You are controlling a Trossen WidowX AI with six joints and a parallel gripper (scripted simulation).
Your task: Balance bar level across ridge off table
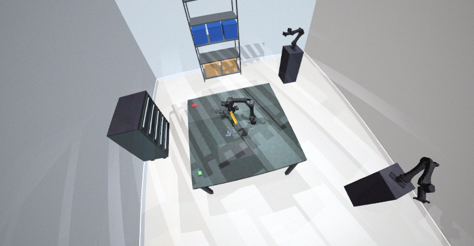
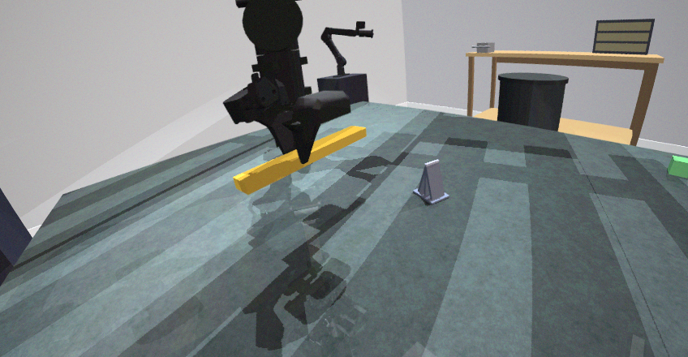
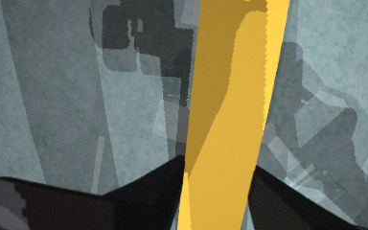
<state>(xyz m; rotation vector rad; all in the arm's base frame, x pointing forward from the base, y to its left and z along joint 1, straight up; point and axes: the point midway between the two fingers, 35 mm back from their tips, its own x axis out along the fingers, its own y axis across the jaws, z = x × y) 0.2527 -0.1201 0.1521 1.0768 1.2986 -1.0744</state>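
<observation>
The yellow bar lies 1 cm behind my gripper tip and 3 cm to the left of it. From my gripper tip the other things lie so: small red block: 49 cm ahead, 38 cm to the right, 11 cm below; then small green block: 49 cm ahead, 62 cm to the left, 10 cm below.
</observation>
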